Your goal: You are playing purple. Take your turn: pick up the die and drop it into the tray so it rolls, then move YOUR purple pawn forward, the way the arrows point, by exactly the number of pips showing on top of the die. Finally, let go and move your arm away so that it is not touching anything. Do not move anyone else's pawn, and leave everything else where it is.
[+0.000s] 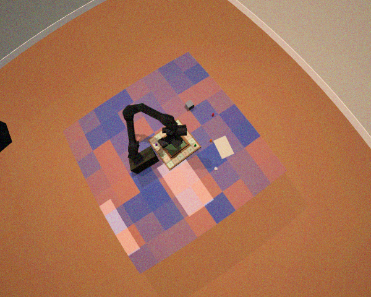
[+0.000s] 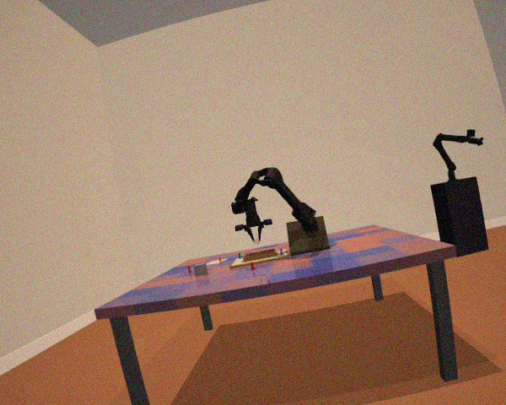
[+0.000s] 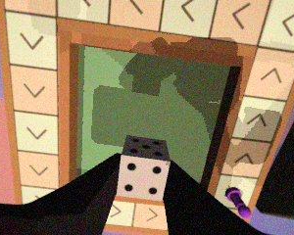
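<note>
The purple pawn is 110 mm behind my gripper tip, 70 mm to the left of it and 60 mm below it. The rest, counted from my gripper tip: green tray: 80 mm below, 10 mm to the left; white die: right at my gripper tip; green pawn: 110 mm ahead, 100 mm to the right, 60 mm below.
</note>
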